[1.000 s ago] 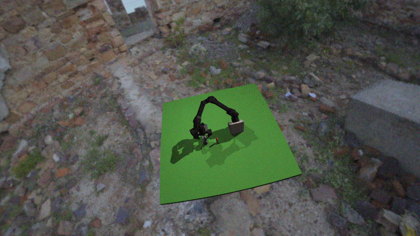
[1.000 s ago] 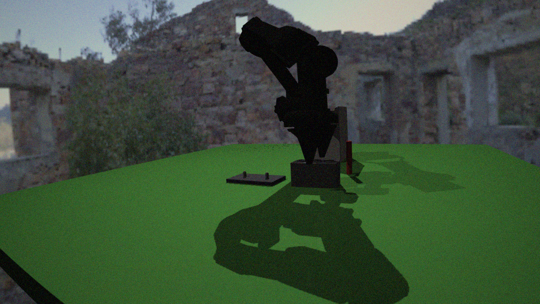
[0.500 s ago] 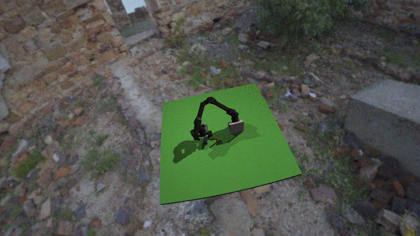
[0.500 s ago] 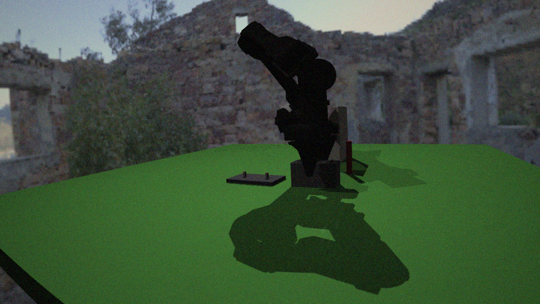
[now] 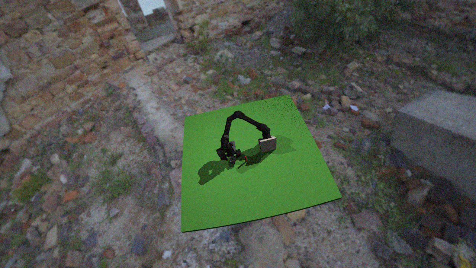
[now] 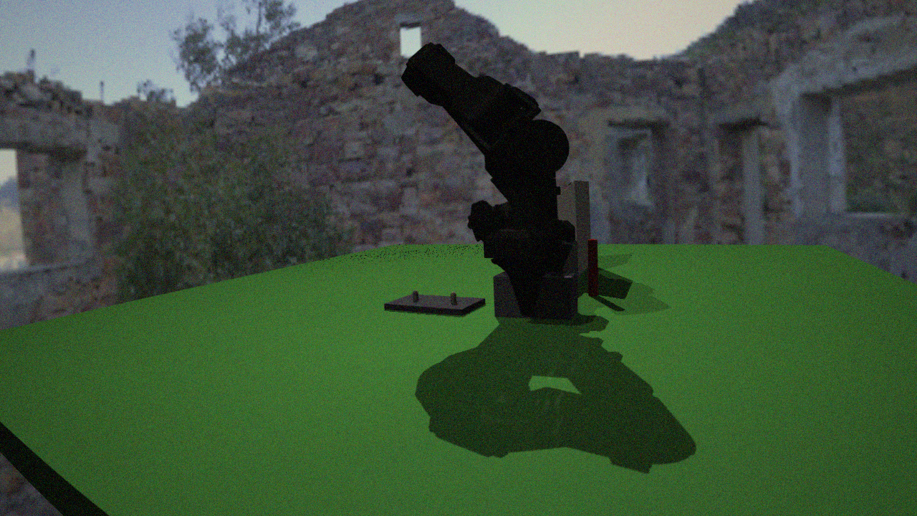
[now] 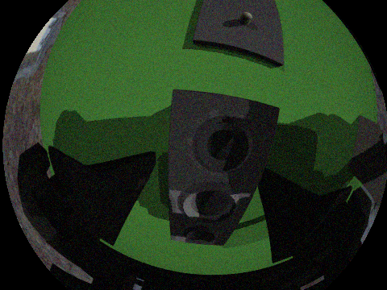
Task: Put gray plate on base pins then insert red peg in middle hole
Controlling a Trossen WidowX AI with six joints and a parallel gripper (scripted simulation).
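Right now my gripper tip is 30 mm past the dark base and 150 mm to the left of it. The rest, counted from my gripper tip: gray plate (30 mm above); red peg (120 mm behind, 60 mm to the left, 30 mm above).
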